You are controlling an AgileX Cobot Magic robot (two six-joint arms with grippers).
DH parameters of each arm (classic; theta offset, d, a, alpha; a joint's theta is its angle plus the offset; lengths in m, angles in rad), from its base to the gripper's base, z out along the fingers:
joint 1: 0 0.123 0 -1.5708
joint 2: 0.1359 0 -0.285 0
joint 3: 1.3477 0 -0.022 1.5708
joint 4: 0 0.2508 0 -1.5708
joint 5: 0 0 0.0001 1.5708
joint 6: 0 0.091 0 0
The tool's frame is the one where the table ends.
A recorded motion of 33 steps. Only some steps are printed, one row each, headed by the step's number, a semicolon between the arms.
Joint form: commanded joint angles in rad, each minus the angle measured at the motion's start. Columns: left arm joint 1, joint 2, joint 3, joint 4, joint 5, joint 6; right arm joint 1, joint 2, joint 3, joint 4, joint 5, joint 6.
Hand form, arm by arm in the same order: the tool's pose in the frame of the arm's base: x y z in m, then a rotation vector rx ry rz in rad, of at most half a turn. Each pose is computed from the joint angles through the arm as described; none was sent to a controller.
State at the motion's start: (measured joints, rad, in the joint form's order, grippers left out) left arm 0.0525 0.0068 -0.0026 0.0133 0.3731 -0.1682; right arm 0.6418 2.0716 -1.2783 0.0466 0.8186 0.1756
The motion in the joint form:
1: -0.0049 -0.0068 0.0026 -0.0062 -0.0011 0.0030; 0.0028 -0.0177 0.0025 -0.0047 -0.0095 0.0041
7: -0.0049 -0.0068 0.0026 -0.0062 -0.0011 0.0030; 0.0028 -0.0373 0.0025 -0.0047 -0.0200 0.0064
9: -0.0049 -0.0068 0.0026 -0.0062 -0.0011 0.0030; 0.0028 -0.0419 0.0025 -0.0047 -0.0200 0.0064
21: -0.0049 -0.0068 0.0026 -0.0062 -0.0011 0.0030; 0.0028 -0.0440 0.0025 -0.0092 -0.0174 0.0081
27: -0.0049 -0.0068 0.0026 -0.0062 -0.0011 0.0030; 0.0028 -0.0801 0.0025 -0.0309 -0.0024 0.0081
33: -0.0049 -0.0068 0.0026 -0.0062 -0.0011 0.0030; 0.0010 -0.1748 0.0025 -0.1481 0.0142 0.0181
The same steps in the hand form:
1: 0.0528 0.0027 0.1797 -0.1928 1.8462 -0.0748; 0.3013 0.2300 0.1215 -0.6695 3.0146 0.0881
7: 0.0528 0.0027 0.1797 -0.1928 1.8462 -0.0748; 0.3021 0.2305 0.1290 -0.6601 2.9880 0.1062
9: 0.0528 0.0027 0.1797 -0.1928 1.8462 -0.0748; 0.3020 0.2305 0.1308 -0.6593 2.9838 0.1089
21: 0.0528 0.0027 0.1797 -0.1928 1.8462 -0.0748; 0.3020 0.2301 0.1316 -0.6612 2.9827 0.1041
27: 0.0528 0.0027 0.1797 -0.1928 1.8462 -0.0748; 0.3013 0.2278 0.1450 -0.6772 2.9529 0.0938
33: 0.0528 0.0027 0.1797 -0.1928 1.8462 -0.0748; 0.3024 0.2179 0.1806 -0.7367 2.8276 0.0119

